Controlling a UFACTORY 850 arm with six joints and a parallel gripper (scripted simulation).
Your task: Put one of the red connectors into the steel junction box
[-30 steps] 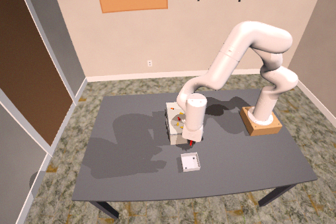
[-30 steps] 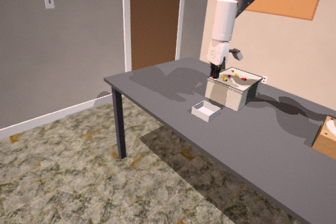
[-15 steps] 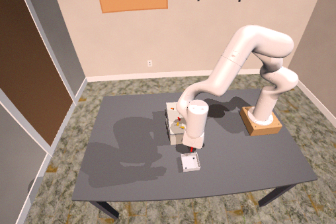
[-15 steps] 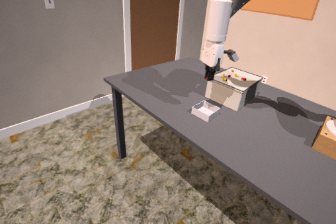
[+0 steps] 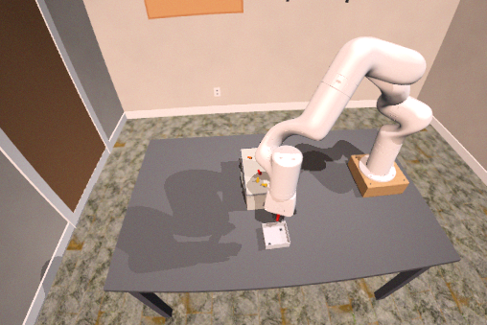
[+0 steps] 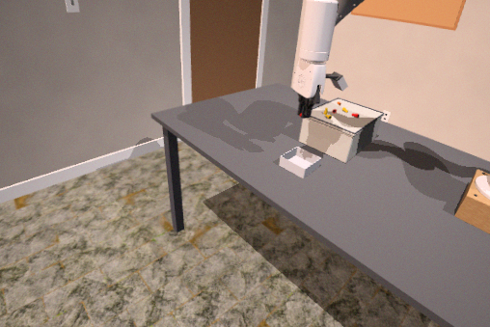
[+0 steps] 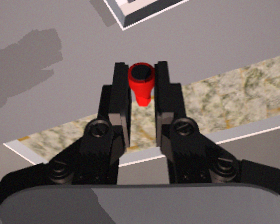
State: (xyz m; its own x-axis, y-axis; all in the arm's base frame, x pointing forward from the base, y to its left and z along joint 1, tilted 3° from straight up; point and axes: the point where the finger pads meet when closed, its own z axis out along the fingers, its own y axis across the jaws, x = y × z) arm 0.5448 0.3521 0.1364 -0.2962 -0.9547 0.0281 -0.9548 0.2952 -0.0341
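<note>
Right now the steel junction box is 10 mm behind my hand, 20 mm to the right of it and 210 mm below it. The rest, counted from my hand: tool case: 40 mm ahead, 310 mm to the right, 120 mm below; then orange connector: 110 mm ahead, 370 mm to the right, 80 mm below.
</note>
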